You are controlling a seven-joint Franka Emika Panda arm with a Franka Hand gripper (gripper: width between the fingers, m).
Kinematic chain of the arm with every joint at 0, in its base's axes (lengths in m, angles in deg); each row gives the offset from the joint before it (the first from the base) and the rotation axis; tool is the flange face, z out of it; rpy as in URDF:
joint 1: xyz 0 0 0.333 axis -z
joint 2: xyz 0 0 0 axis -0.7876 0.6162 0
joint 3: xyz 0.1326 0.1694 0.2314 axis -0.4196 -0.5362 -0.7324
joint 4: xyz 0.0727 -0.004 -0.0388 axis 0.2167 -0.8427 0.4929
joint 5: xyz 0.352 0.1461 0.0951 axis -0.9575 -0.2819 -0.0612
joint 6: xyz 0 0 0 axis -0.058 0.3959 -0.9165
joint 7: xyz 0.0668 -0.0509 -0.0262 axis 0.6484 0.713 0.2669
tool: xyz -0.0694 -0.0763 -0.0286 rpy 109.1 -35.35 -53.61
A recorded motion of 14 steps. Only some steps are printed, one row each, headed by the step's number.
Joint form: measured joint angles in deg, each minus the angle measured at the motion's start. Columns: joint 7, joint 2, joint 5, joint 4, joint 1, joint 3, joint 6.
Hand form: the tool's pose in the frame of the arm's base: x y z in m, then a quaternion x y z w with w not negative. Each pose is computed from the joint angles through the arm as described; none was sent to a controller.
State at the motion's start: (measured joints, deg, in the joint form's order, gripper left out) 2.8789 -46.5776 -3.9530 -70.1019 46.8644 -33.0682 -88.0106
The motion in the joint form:
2: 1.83 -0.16 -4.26 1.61 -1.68 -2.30 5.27
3: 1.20 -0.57 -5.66 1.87 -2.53 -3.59 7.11
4: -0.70 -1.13 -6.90 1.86 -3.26 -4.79 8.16
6: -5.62 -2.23 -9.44 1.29 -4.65 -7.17 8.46
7: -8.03 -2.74 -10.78 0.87 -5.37 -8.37 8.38
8: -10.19 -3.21 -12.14 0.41 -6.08 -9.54 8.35
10: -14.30 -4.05 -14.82 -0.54 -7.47 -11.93 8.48
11: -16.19 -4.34 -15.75 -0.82 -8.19 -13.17 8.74
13: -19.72 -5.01 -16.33 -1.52 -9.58 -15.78 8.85
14: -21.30 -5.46 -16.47 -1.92 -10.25 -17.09 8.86
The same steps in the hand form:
2: 0.5229 -0.0680 0.4416 0.91401 -0.34289 0.06771 0.20599
3: 0.5216 -0.0489 0.4447 0.91638 -0.34092 0.06023 0.20100
4: 0.5195 -0.0311 0.4480 0.91525 -0.34832 0.05947 0.19351
6: 0.5149 0.0052 0.4521 0.91106 -0.36893 0.06620 0.17172
7: 0.5116 0.0238 0.4530 0.90923 -0.37810 0.06852 0.16015
8: 0.5075 0.0418 0.4531 0.90789 -0.38558 0.06875 0.14946
10: 0.4973 0.0772 0.4520 0.90538 -0.39848 0.06538 0.13124
11: 0.4919 0.0947 0.4517 0.90475 -0.40173 0.06428 0.12611
13: 0.4798 0.1286 0.4516 0.90547 -0.40037 0.07052 0.12188
14: 0.4726 0.1448 0.4522 0.90644 -0.39788 0.07497 0.12016

